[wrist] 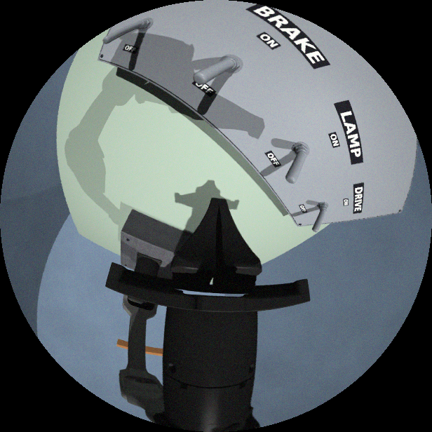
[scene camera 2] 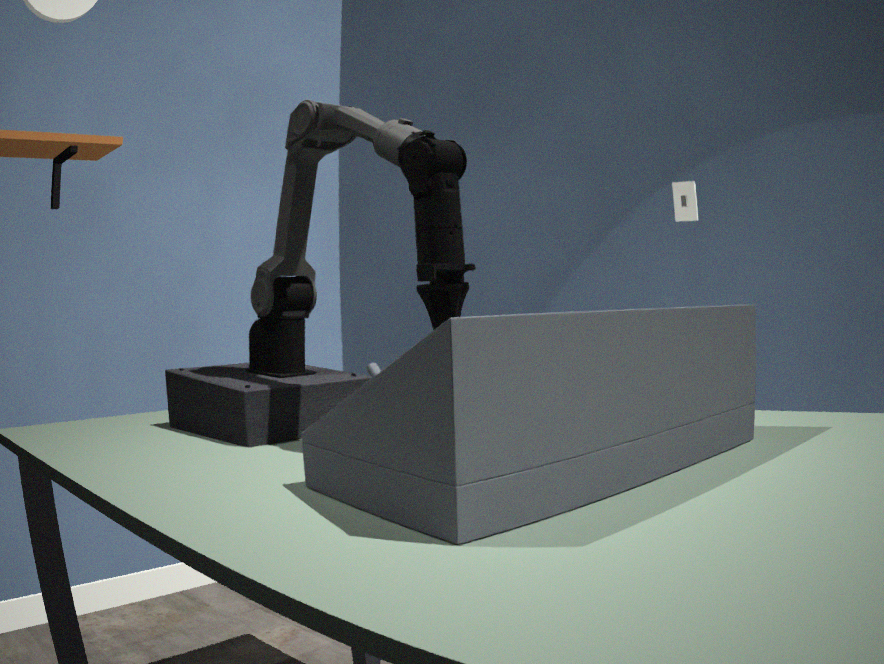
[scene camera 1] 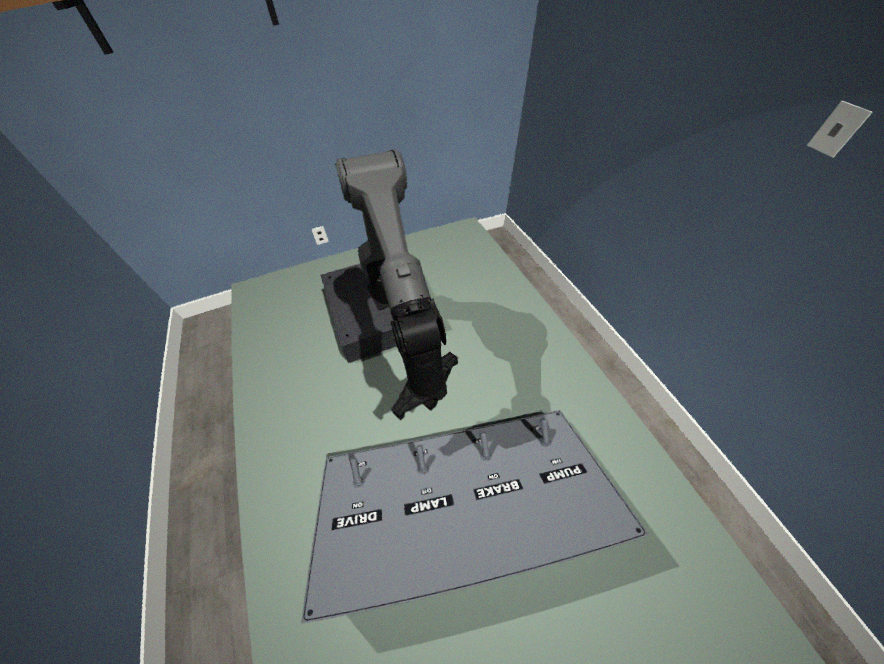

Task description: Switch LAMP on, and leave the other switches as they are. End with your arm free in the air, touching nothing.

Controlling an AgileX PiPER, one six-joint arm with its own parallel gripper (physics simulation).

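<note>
The grey sloped switch panel [scene camera 1: 457, 550] [scene camera 2: 600, 385] [wrist: 385, 185] carries four levers. The LAMP lever [scene camera 1: 423, 458] [wrist: 296, 166] leans to its OFF label. The DRIVE lever [scene camera 1: 358, 471] [wrist: 319, 218], BRAKE lever [scene camera 1: 485, 446] [wrist: 216, 70] and PUMP lever [scene camera 1: 545, 431] [wrist: 125, 31] lean to the same OFF side. My gripper [scene camera 1: 431, 404] [wrist: 217, 205] is shut and empty, its fingers pointing down. It hangs on the base side of the panel's low edge, nearest LAMP, apart from the levers. In scene camera 2 the panel hides its fingertips.
The arm's dark base block [scene camera 1: 341, 314] [scene camera 2: 207, 407] stands on the green table [scene camera 1: 285, 400] [scene camera 2: 643, 586] behind the gripper. A wooden shelf [scene camera 2: 57, 145] is on the wall at the left in scene camera 2. The arm's shadow falls across the BRAKE and PUMP end of the panel.
</note>
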